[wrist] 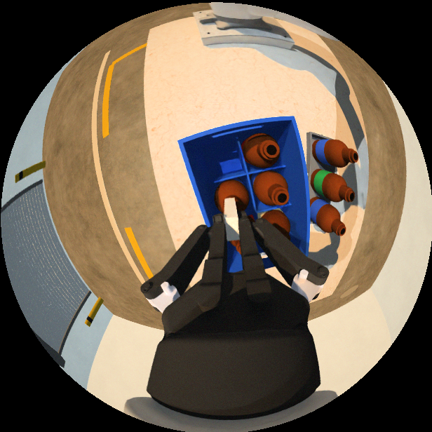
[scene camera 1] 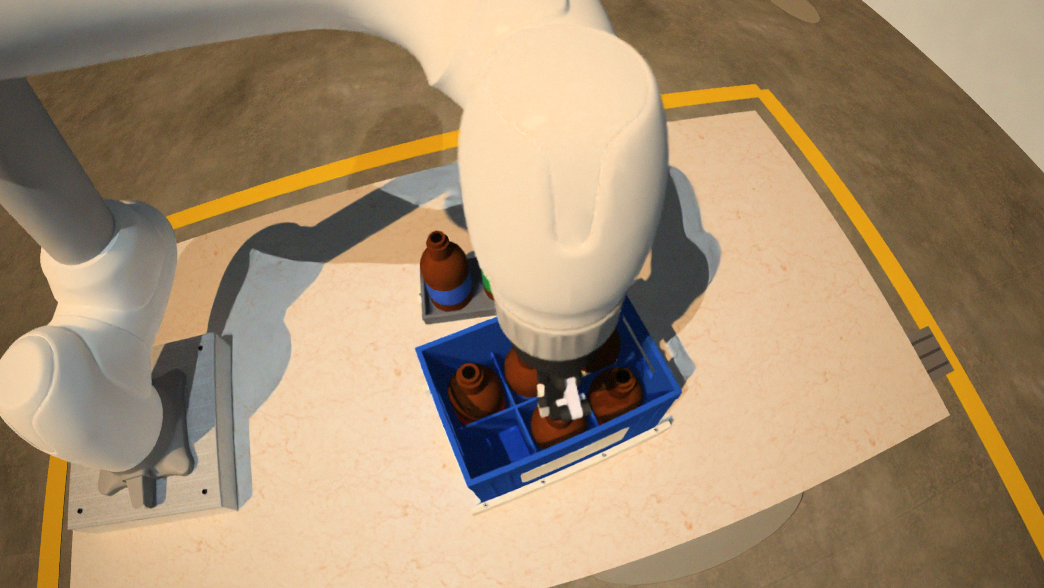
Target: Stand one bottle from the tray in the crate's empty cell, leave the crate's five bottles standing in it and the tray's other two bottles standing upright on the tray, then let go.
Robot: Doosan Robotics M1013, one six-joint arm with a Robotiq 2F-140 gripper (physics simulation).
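Pixels of known places: arm's base at its link origin: (scene camera 1: pixel 144 432).
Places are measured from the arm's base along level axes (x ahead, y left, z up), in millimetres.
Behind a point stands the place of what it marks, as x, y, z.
The blue crate (scene camera 1: pixel 447 409) @[512, -117, 10] (wrist: pixel 303 185) holds several brown bottles, standing; one (scene camera 1: pixel 474 394) @[555, -129, 66] (wrist: pixel 260 150) is beside the empty cell (scene camera 1: pixel 493 449) @[553, -175, -56] (wrist: pixel 207 162), which is the near left corner in the scene view and upper left in the wrist view. My gripper (scene camera 1: pixel 562 399) @[633, -194, 114] (wrist: pixel 230 207) is shut and empty, above the crate over the near middle bottle (scene camera 1: pixel 556 432) @[634, -210, 60] (wrist: pixel 231 195), and partly hides it. Three bottles stand on the grey tray (scene camera 1: pixel 460 316) @[574, 48, -51] (wrist: pixel 310 142): blue label (scene camera 1: pixel 445 273) @[571, 71, 47] (wrist: pixel 332 151), green label (wrist: pixel 330 185), blue label (wrist: pixel 326 215). The arm hides much of the tray in the scene view.
The tray stands behind the crate in the scene view, close to its back wall. A pale strip (scene camera 1: pixel 573 467) @[649, -245, -34] runs along the crate's front foot. The robot's base plate (scene camera 1: pixel 219 438) @[137, -41, -20] (wrist: pixel 245 39) is to the left. A yellow line (scene camera 1: pixel 840 204) on the floor surrounds the pale table top.
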